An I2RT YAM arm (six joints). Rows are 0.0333 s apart.
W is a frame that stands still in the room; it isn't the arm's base.
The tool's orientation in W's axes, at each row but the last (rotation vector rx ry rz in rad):
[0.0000, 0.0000, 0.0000]
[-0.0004, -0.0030, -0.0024]
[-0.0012, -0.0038, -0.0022]
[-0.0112, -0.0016, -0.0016]
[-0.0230, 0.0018, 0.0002]
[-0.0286, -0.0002, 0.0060]
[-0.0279, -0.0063, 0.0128]
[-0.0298, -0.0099, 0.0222]
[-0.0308, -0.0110, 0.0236]
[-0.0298, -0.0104, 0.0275]
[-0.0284, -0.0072, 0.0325]
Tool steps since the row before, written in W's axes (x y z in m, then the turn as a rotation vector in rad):
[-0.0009, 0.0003, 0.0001, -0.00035, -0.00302, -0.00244]
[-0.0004, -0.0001, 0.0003, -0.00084, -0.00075, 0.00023]
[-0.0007, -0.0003, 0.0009, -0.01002, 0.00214, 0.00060]
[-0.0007, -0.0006, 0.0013, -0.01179, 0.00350, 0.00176]
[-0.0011, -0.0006, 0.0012, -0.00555, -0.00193, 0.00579]
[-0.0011, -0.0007, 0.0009, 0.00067, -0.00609, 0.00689]
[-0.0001, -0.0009, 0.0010, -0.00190, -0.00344, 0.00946]
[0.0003, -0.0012, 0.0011, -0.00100, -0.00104, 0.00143]
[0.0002, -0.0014, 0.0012, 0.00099, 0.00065, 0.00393]
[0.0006, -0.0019, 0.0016, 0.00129, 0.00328, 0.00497]
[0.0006, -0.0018, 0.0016, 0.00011, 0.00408, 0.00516]
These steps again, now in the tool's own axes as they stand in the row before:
[-0.0009, 0.0003, 0.0001, -0.00035, -0.00302, -0.00244]
[-0.0004, -0.0001, 0.0003, -0.00084, -0.00075, 0.00023]
[-0.0007, -0.0003, 0.0009, -0.01002, 0.00212, 0.00064]
[-0.0007, -0.0006, 0.0013, -0.01179, 0.00346, 0.00182]
[-0.0011, -0.0006, 0.0012, -0.00556, -0.00206, 0.00573]
[-0.0011, -0.0007, 0.0009, 0.00063, -0.00629, 0.00671]
[-0.0001, -0.0009, 0.0010, -0.00189, -0.00368, 0.00937]
[0.0003, -0.0012, 0.0011, -0.00101, -0.00106, 0.00141]
[0.0002, -0.0014, 0.0012, 0.00105, 0.00050, 0.00394]
[0.0006, -0.0020, 0.0015, 0.00143, 0.00309, 0.00505]
[0.0006, -0.0019, 0.0015, 0.00028, 0.00393, 0.00527]

